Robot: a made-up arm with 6 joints. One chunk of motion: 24 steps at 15 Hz.
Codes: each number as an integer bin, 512 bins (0 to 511) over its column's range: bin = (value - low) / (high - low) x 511, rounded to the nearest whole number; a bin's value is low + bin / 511 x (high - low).
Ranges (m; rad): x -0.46..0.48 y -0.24..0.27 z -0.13..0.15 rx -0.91..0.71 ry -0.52..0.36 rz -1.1..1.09
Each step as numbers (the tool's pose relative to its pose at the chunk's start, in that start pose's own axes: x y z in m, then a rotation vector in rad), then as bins.
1 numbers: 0.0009 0.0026 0.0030 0.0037 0.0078 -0.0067
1 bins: 251 243 243 288 306 255
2 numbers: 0.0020 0.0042 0.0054 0.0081 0.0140 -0.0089
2 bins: 251 245 247 290 310 255
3 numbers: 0.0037 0.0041 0.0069 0.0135 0.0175 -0.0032
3 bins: 252 245 250 291 312 256
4 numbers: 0.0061 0.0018 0.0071 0.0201 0.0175 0.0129
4 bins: 253 242 250 293 312 260
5 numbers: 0.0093 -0.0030 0.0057 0.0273 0.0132 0.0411
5 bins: 255 237 248 296 310 266
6 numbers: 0.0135 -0.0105 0.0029 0.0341 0.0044 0.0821
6 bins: 257 230 243 298 305 276
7 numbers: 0.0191 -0.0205 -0.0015 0.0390 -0.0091 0.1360
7 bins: 260 220 235 299 297 288
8 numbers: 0.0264 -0.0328 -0.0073 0.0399 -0.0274 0.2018
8 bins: 264 208 224 300 286 304
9 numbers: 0.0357 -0.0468 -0.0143 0.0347 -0.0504 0.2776
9 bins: 269 194 211 298 273 321
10 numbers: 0.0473 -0.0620 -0.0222 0.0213 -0.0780 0.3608
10 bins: 276 178 197 294 257 341
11 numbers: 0.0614 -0.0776 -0.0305 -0.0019 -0.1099 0.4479
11 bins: 283 163 182 286 238 361
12 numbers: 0.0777 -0.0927 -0.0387 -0.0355 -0.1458 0.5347
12 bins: 292 148 167 276 217 381
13 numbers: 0.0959 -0.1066 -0.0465 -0.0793 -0.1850 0.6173
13 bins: 302 134 152 262 195 401
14 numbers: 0.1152 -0.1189 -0.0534 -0.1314 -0.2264 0.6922
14 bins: 313 121 140 246 170 418
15 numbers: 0.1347 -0.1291 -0.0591 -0.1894 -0.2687 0.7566
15 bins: 323 111 129 227 146 433
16 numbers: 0.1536 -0.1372 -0.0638 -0.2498 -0.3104 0.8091
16 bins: 334 103 121 208 122 445
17 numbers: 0.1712 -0.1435 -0.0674 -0.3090 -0.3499 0.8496
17 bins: 343 97 114 190 99 455
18 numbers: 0.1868 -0.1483 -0.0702 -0.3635 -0.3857 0.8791
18 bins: 352 92 109 172 78 462
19 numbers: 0.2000 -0.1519 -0.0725 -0.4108 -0.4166 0.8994
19 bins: 359 88 105 157 60 467
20 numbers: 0.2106 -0.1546 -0.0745 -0.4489 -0.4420 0.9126
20 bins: 365 86 101 145 45 470
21 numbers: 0.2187 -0.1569 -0.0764 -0.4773 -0.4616 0.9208
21 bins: 369 83 98 136 34 472
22 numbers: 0.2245 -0.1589 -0.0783 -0.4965 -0.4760 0.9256
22 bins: 372 81 94 130 26 473
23 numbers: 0.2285 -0.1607 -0.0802 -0.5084 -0.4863 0.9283
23 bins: 374 79 91 127 20 473
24 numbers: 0.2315 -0.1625 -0.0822 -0.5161 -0.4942 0.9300
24 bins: 376 78 87 124 15 474
